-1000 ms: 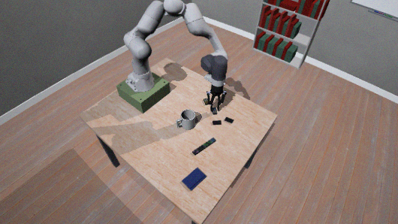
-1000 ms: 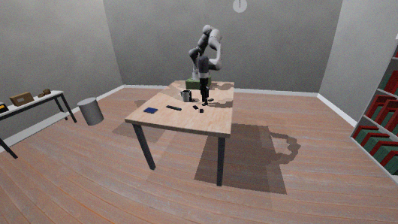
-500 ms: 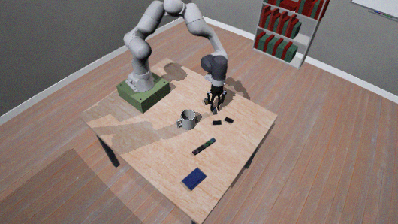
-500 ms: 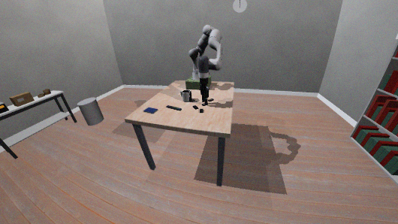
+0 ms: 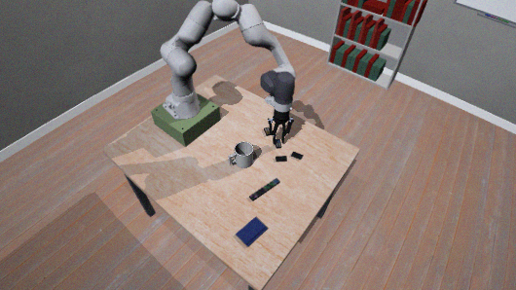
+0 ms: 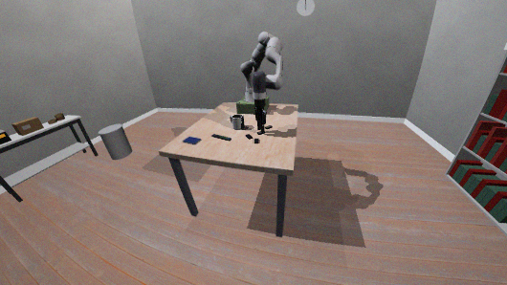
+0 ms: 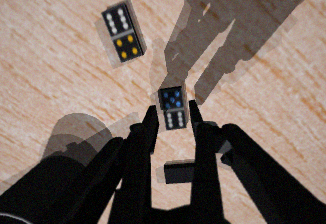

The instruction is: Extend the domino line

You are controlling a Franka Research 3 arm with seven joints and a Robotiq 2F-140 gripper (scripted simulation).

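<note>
Now: the black domino 50 mm below my hand. From my hand the other things lie so: blue book: 190 mm ahead, 480 mm to the right, 50 mm below; grey mug: 80 mm behind, 210 mm to the right, 10 mm below.
</note>
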